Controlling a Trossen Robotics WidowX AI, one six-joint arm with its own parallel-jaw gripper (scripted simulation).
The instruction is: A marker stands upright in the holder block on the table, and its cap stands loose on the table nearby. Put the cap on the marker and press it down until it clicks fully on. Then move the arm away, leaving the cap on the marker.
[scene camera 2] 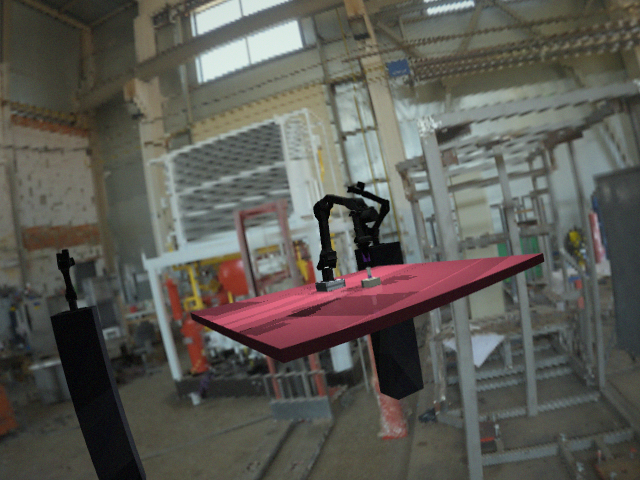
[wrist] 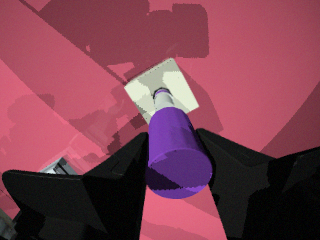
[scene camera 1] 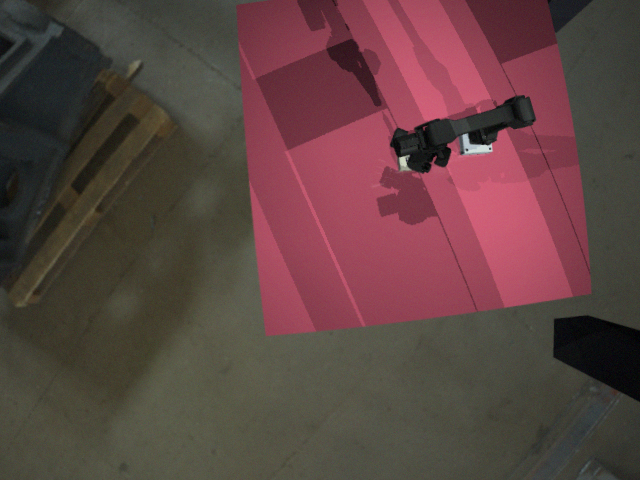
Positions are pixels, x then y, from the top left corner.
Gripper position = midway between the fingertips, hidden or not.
My gripper (scene camera 1: 414, 153) carries a purple cap (wrist: 177, 167).
